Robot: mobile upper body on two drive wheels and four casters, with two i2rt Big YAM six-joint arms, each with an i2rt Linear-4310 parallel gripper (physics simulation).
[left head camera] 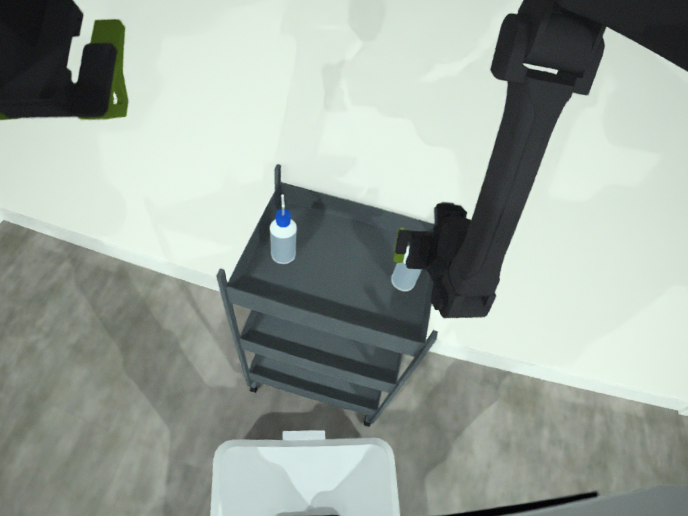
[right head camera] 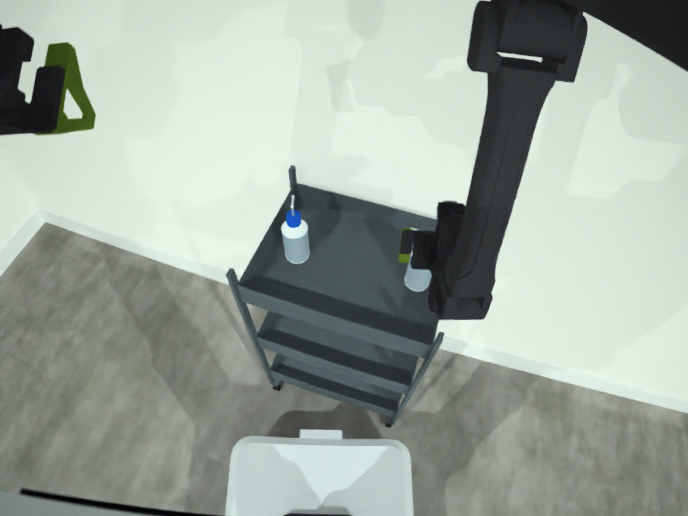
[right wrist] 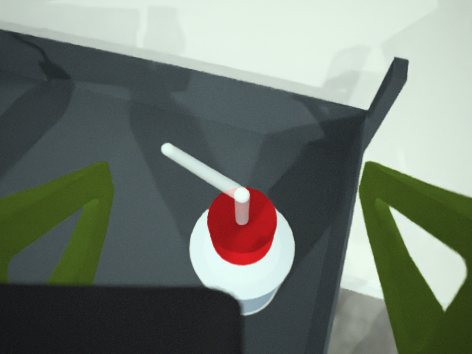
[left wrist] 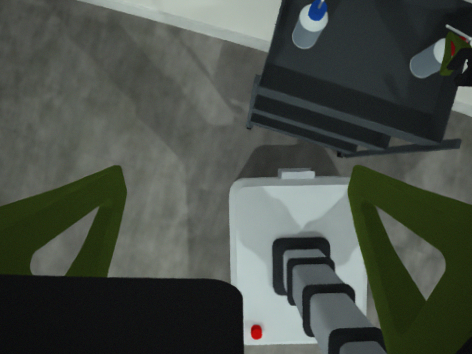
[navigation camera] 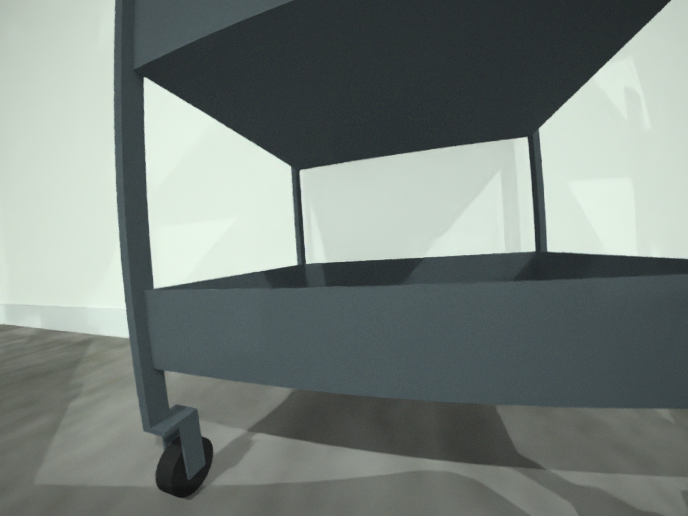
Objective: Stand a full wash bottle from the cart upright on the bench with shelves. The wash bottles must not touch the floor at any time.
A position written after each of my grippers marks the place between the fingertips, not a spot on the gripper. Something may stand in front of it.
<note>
I see my left gripper (left head camera: 70,109), my right gripper (left head camera: 421,232) and a dark grey three-shelf cart (navigation camera: 553,329).
My left gripper is seen too in the right head camera view (right head camera: 47,124) and in the left wrist view (left wrist: 237,178). My right gripper shows as well in the right head camera view (right head camera: 430,232) and in the right wrist view (right wrist: 236,175). The dark grey three-shelf cart is seen too in the left head camera view (left head camera: 330,326), in the right head camera view (right head camera: 344,325), in the right wrist view (right wrist: 75,106) and in the left wrist view (left wrist: 353,87).
</note>
